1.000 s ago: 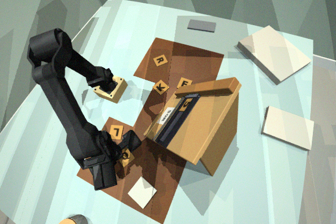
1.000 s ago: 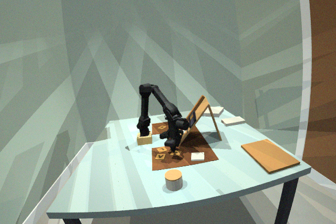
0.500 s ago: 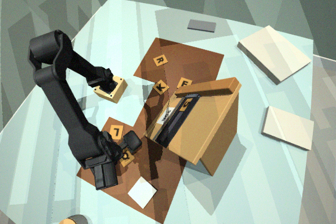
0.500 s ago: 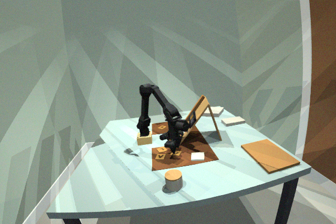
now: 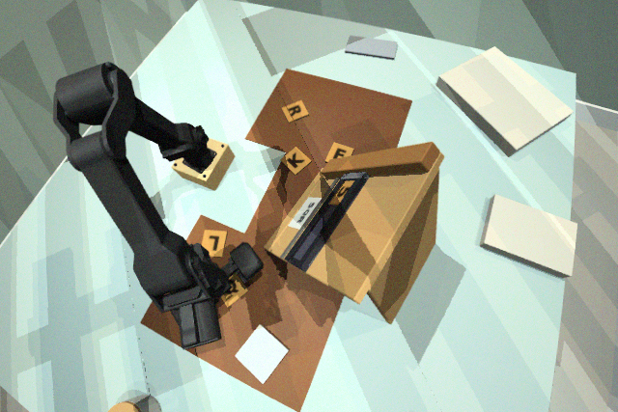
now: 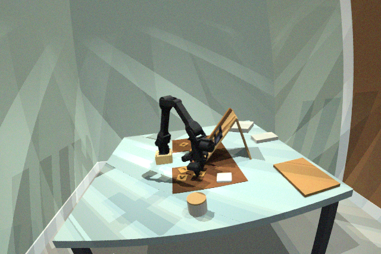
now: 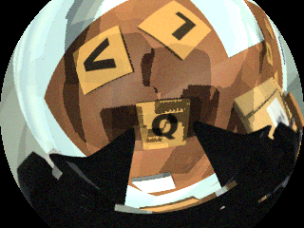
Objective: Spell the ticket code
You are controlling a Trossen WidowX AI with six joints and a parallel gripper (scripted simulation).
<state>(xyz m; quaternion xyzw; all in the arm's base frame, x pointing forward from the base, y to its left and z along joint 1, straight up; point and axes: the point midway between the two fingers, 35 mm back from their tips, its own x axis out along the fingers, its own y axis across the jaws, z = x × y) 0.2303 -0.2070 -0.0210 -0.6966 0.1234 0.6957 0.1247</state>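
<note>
Right now my gripper tip is right at the q tile. Also, from my gripper tip: l tile 10 cm behind, 6 cm to the left; then white ticket 7 cm ahead, 21 cm to the left, 6 cm above; then v tile 10 cm behind, 3 cm to the right.
</note>
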